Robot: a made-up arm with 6 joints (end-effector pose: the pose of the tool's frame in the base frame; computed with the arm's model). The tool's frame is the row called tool. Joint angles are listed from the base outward.
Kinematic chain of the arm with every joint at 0, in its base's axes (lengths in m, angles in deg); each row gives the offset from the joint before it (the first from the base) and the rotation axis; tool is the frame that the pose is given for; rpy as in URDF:
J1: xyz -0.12 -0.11 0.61 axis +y
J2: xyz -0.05 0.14 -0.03 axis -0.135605 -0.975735 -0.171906
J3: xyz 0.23 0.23 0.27 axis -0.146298 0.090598 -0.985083
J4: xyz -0.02 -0.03 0 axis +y
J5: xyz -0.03 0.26 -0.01 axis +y
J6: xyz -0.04 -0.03 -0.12 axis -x
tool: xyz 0.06 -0.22 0.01 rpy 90 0 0
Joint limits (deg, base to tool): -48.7..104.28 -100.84..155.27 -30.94..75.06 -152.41..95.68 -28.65..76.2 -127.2..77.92
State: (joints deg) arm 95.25 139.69 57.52 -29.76 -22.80 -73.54
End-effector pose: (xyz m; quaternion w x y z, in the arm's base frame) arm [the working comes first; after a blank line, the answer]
Working (the frame after each row of the table, in the pose's form):
after J1: -0.1200 -0.1100 0.6100 0.6740 0.0000 0.7387 0.0000
after J2: -0.1453 0.0300 0.6625 0.9089 -0.2050 -0.3628 -0.0147
after J3: -0.1120 0.3721 0.9086 0.7912 -0.0711 -0.3746 -0.4782
after J4: -0.1416 0.3702 0.8880 0.6685 -0.1915 -0.5652 -0.4439
after J5: 0.0759 0.5124 0.9212 0.5436 -0.2755 -0.6862 -0.3973
after J6: 0.1251 0.3972 0.8865 0.6003 0.1047 -0.7875 0.0925

0.1611 0.1799 0.9461 0.3504 0.4985 -0.4914 0.6222
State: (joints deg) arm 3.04 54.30 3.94 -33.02 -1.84 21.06
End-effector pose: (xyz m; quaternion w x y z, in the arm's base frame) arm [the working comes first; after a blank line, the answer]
Working (the frame after each row of the table, in the pose's form):
after J1: -0.1200 -0.1100 0.6100 0.9996 0.0000 0.0265 0.0000
after J2: -0.1715 0.0300 0.5827 0.9013 -0.0639 -0.4215 -0.0768
after J3: -0.1842 0.2846 0.9199 0.8992 -0.0539 -0.4202 -0.1096
after J4: -0.2039 0.2585 0.9047 0.7427 -0.0828 -0.6584 -0.0897
after J5: -0.1348 0.5091 0.8725 0.7320 -0.0843 -0.6703 -0.0884
after J6: -0.0295 0.4516 0.8223 0.7043 -0.2166 -0.6428 -0.2094

-0.1587 0.2763 0.8908 0.6512 0.3448 -0.6026 0.3065
